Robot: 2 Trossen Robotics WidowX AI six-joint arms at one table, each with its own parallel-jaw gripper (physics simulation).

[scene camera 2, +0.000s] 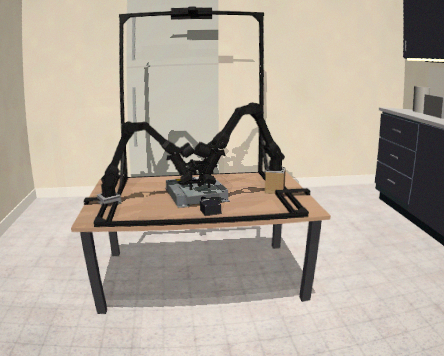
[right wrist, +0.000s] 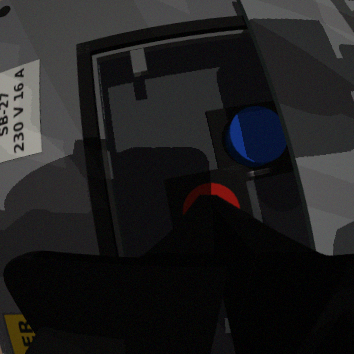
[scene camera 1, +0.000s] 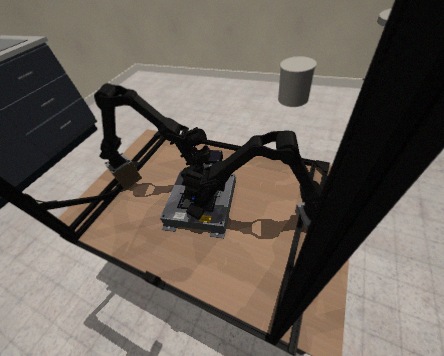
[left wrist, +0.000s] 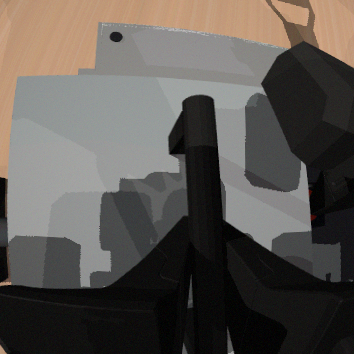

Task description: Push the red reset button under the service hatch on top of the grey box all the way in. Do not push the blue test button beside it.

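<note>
The grey box (scene camera 1: pixel 172 205) (scene camera 2: pixel 181 195) (left wrist: pixel 45 150) sits mid-table. In the right wrist view its black-framed hatch opening (right wrist: pixel 86 110) is uncovered. Inside are the red button (right wrist: pixel 221 191), partly hidden by fingers, and the blue button (right wrist: pixel 260 135) above right of it. My right gripper (right wrist: pixel 206 203) (scene camera 2: pixel 190 186) is shut and empty, its tips over the red button, clear of the blue one. Contact and press depth cannot be told. My left gripper (left wrist: pixel 199 223) (scene camera 2: pixel 202 185) is shut on a black round bar (left wrist: pixel 201 125), apparently the hatch handle. A red sliver shows in the left wrist view.
The two wrists are close together above the box. A small black block (scene camera 2: pixel 210 206) stands beside the box. A white label (right wrist: pixel 22 110) and a yellow label (right wrist: pixel 16 332) lie on the box top. A black frame (scene camera 2: pixel 200 221) runs along the table (scene camera 2: pixel 150 212).
</note>
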